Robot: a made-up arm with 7 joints. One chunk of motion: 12 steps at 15 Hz.
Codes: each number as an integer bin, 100 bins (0 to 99) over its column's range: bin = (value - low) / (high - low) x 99, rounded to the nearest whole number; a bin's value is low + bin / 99 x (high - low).
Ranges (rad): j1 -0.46..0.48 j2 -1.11..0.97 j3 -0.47..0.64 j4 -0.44..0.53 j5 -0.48..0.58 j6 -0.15..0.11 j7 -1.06..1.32
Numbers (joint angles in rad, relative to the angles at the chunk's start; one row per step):
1: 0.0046 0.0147 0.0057 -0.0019 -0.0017 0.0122 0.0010
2: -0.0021 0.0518 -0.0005 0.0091 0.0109 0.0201 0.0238
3: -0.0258 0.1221 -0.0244 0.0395 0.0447 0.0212 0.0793
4: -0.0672 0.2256 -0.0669 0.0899 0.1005 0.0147 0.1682
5: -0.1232 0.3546 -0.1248 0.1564 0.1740 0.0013 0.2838
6: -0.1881 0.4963 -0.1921 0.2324 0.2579 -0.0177 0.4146
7: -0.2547 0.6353 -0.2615 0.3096 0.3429 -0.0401 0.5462
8: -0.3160 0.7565 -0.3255 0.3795 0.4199 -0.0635 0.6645
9: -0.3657 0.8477 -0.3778 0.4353 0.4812 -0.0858 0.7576
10: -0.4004 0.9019 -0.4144 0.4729 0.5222 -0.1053 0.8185
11: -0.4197 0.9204 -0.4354 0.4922 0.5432 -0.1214 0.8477
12: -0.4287 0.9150 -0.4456 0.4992 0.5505 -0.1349 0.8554
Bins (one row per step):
1: 49 54 42 45 45 62 44
2: 48 55 42 46 46 65 45
3: 46 59 40 49 49 65 47
4: 41 64 36 54 54 63 51
5: 35 70 31 61 61 58 56
6: 29 76 25 69 69 50 61
7: 22 83 19 77 77 42 67
8: 15 89 13 84 84 33 72
9: 10 93 8 89 90 24 76
10: 6 96 5 93 94 17 78
11: 4 97 3 95 96 11 79
12: 3 96 2 96 96 6 80

